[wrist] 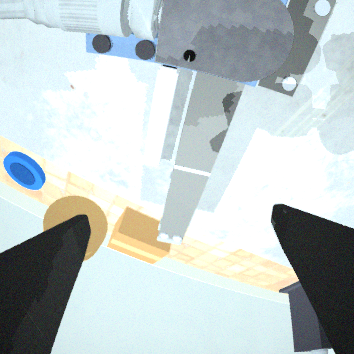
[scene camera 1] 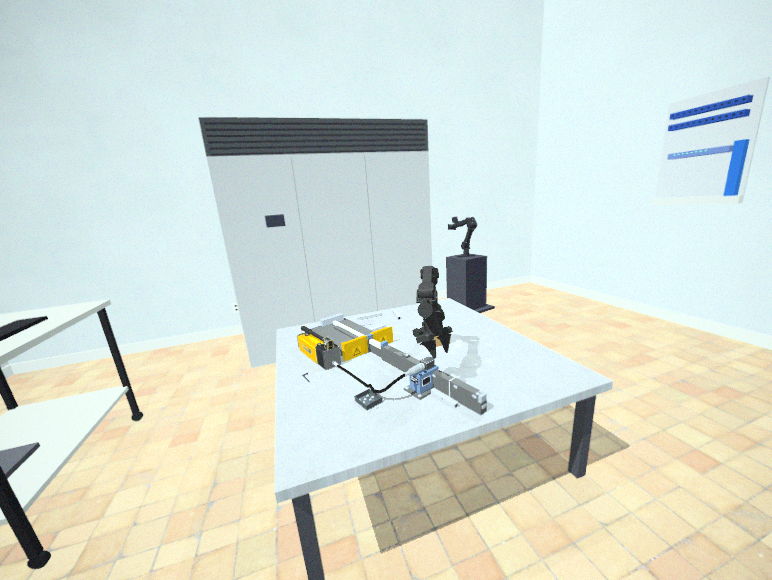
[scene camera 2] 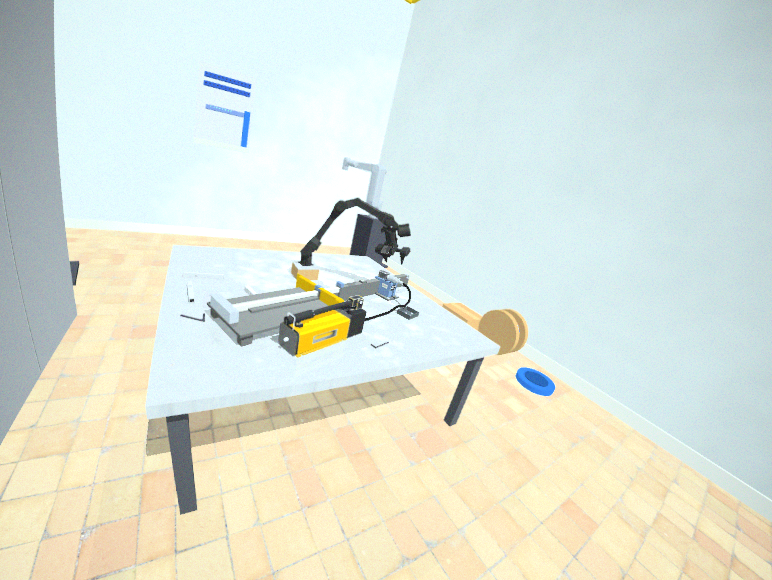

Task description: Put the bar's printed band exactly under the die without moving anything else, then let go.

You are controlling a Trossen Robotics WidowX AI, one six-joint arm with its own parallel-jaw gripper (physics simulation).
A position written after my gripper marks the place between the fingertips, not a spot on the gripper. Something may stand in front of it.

My gripper (scene camera 1: 441, 355) is open and holds nothing. Further things: a press rail fixture (wrist: 213, 99).
My gripper shows as well in the wrist view (wrist: 180, 219).
